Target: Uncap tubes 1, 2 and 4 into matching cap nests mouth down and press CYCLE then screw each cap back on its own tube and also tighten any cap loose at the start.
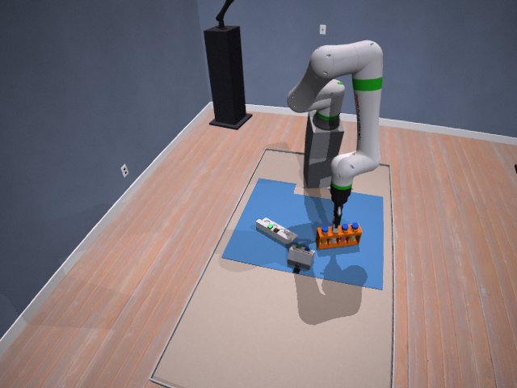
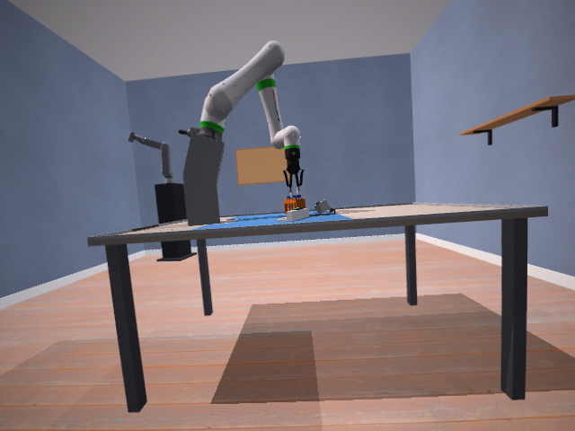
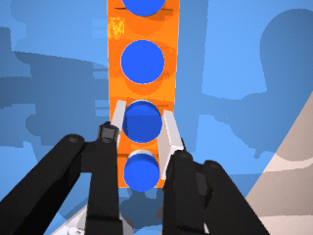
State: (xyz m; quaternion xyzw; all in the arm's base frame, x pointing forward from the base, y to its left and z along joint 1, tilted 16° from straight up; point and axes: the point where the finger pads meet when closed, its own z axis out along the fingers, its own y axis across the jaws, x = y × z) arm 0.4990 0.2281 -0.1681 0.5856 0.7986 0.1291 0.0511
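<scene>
My gripper is now 15 cm short of the green key, 14 cm to the left of it and 7 cm above it. Also, from my hand: small sloping desk 16 cm ahead, 11 cm to the right, 9 cm below; blue key 14 cm ahead, 9 cm to the right, 7 cm below.
</scene>
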